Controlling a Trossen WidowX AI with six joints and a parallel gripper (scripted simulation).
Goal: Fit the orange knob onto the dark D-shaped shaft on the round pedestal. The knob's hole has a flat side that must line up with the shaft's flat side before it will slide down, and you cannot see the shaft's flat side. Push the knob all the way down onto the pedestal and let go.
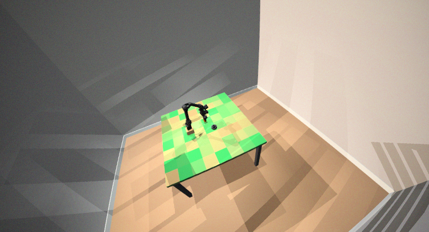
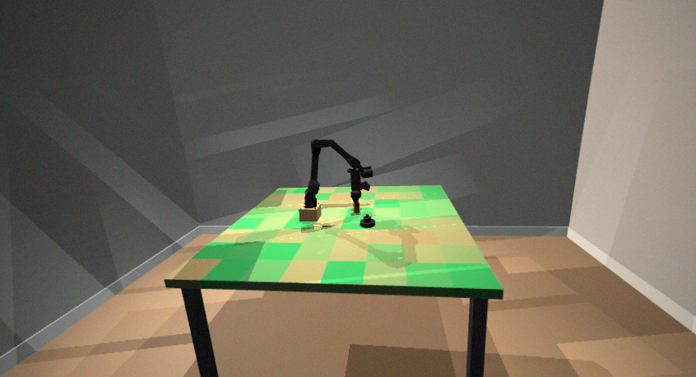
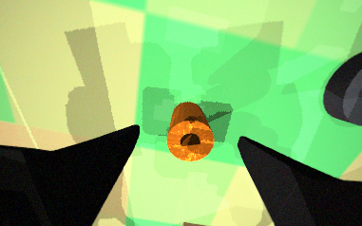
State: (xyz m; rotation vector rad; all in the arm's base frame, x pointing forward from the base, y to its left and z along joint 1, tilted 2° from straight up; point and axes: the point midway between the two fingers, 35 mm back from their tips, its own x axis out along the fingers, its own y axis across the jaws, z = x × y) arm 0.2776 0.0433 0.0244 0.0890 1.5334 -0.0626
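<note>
My gripper tip is now 20 mm above the orange knob. The rest, counted from my gripper tip: round pedestal (210 mm to the right, 40 mm ahead, 20 mm below).
</note>
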